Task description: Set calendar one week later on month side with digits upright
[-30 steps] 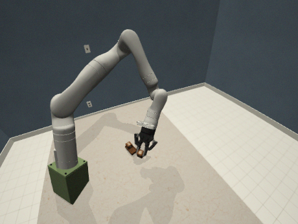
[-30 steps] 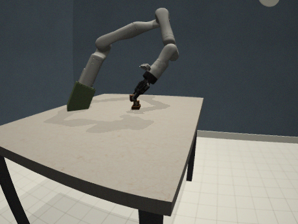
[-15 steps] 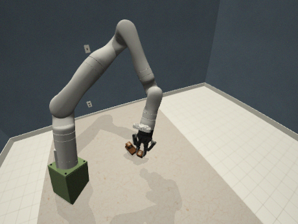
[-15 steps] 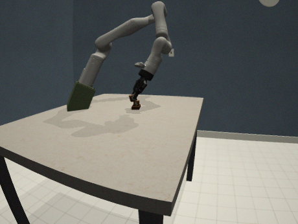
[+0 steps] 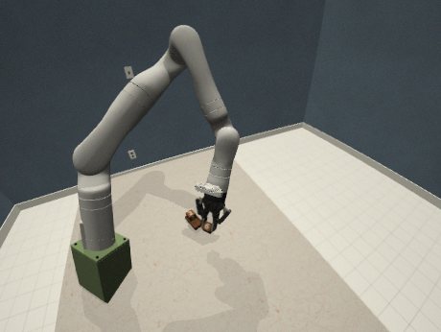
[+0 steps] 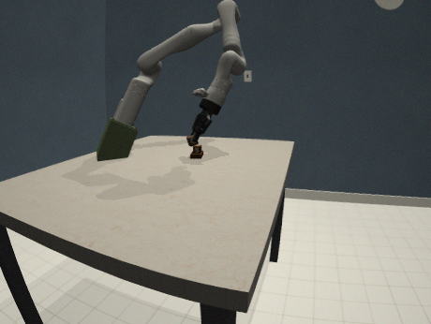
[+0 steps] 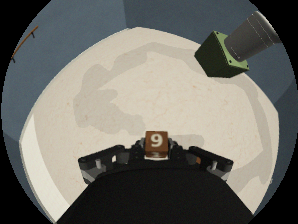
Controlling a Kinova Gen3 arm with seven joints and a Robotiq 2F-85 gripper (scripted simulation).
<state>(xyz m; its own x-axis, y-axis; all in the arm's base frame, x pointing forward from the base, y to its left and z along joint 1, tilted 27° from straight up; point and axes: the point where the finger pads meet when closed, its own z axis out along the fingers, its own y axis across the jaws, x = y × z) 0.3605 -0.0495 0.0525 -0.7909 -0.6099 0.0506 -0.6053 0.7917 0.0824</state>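
Now: the brown digit cube 10 mm below my hand. The rest, counted from my hand: brown calendar tray: 100 mm to the left, 80 mm below, 40 mm behind.
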